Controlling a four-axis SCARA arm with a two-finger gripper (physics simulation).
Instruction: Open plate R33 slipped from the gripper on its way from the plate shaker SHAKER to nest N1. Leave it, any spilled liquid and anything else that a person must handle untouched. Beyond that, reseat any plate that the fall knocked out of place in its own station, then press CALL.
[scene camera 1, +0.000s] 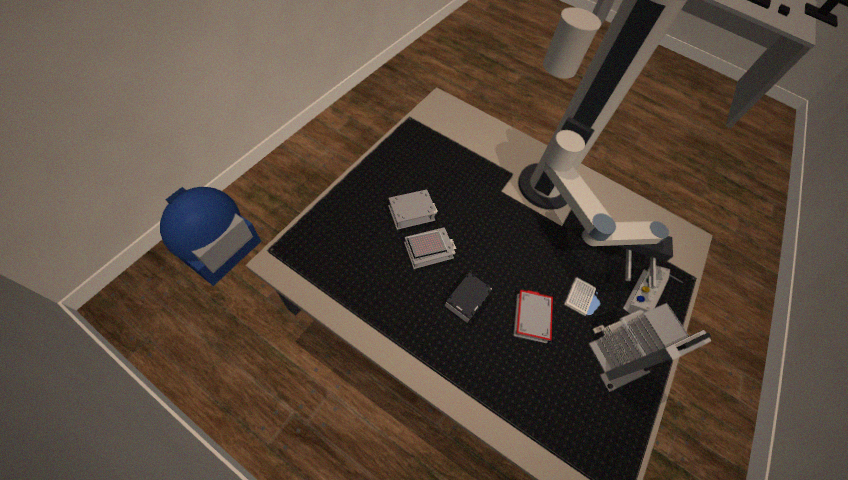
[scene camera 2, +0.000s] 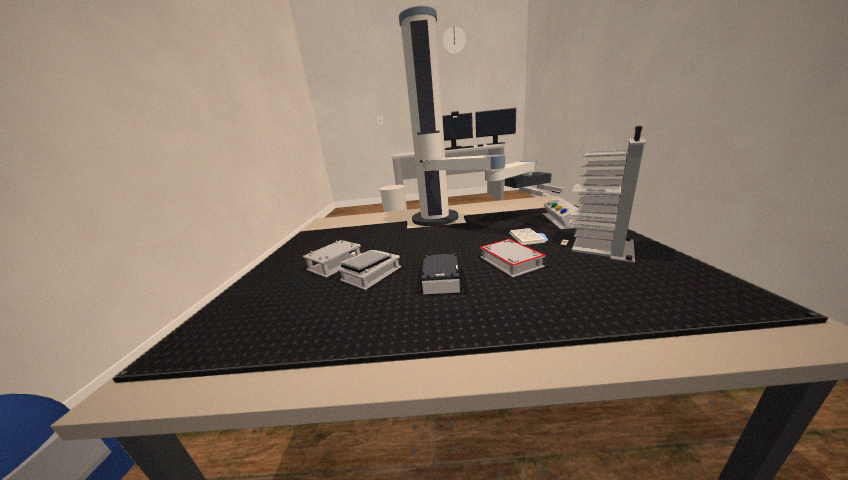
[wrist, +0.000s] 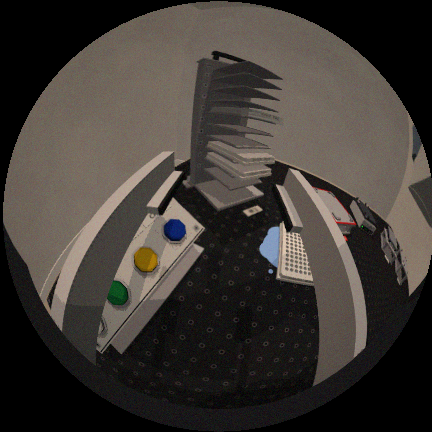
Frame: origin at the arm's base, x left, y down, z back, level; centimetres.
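Seen in the pictures: gripper, fingertip midpoint: (scene camera 1: 640, 283) (scene camera 2: 553, 192) (wrist: 230, 168); arm's base at its link origin: (scene camera 1: 544, 186) (scene camera 2: 435, 218).
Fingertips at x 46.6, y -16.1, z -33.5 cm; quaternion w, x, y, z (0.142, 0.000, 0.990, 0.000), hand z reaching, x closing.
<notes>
Pixels of each thing's middle, then the offset from my fingertips to it. "pt": a spot on its surface instead.
- button panel at the middle of its body: (wrist: 126, 273) (scene camera 1: 649, 291) (scene camera 2: 561, 211) dx +8.3, dy +10.7, dz +7.9 cm
- panel's blue CALL button at the middle of its body: (wrist: 173, 230) (scene camera 1: 640, 299) (scene camera 2: 563, 211) dx +5.3, dy +8.5, dz +0.7 cm
- Open plate R33 at the middle of its body: (wrist: 299, 250) (scene camera 1: 580, 296) (scene camera 2: 526, 236) dx -13.2, dy +14.1, dz -8.3 cm
- blue liquid at the middle of its body: (wrist: 285, 247) (scene camera 1: 586, 301) dx -10.3, dy +14.8, dz -8.5 cm
- dark shaker at a spot on its surface: (scene camera 2: 440, 265) (scene camera 1: 469, 295) pt dx -48.1, dy +9.4, dz -35.7 cm
- plate at the middle of its body: (scene camera 2: 365, 259) (scene camera 1: 427, 243) (wrist: 392, 237) dx -71.4, dy +8.9, dz -27.3 cm
- tall plate hotel at the middle of its body: (wrist: 231, 114) (scene camera 1: 647, 345) (scene camera 2: 611, 192) dx +7.2, dy -3.8, dz -22.7 cm
- red-edged station at the middle of its body: (wrist: 330, 208) (scene camera 2: 510, 255) (scene camera 1: 533, 316) dx -25.1, dy +12.6, dz -27.1 cm
- bare-topped nest at the middle of its body: (scene camera 2: 333, 256) (scene camera 1: 412, 208) dx -85.8, dy +11.5, dz -16.1 cm
My gripper (scene camera 1: 640, 281) (scene camera 2: 559, 192) (wrist: 230, 168) is shut with nothing between its fingers, which stand a gap apart. It hangs above the button panel (scene camera 1: 633, 305) (wrist: 162, 241). The panel's blue CALL button (scene camera 1: 640, 298) (scene camera 2: 563, 211) (wrist: 175, 230) shows; the left finger hides the lettering in the wrist view. Open plate R33 (scene camera 1: 580, 295) (scene camera 2: 526, 236) (wrist: 296, 255) lies on the mat, partly over blue liquid (scene camera 1: 592, 305) (scene camera 2: 542, 237) (wrist: 270, 246). The dark shaker (scene camera 1: 468, 296) (scene camera 2: 440, 265) carries no visible plate. One nest holds a plate (scene camera 1: 428, 244) (scene camera 2: 365, 259); its exact seating is unclear.
The tall plate hotel (scene camera 2: 627, 202) (wrist: 200, 120) stands beside the panel, with several plates on its shelves. A red-edged station (scene camera 1: 534, 315) (scene camera 2: 511, 251) (wrist: 332, 205) is near R33. A bare-topped nest (scene camera 1: 412, 208) (scene camera 2: 333, 252) stands beside the loaded one.
</notes>
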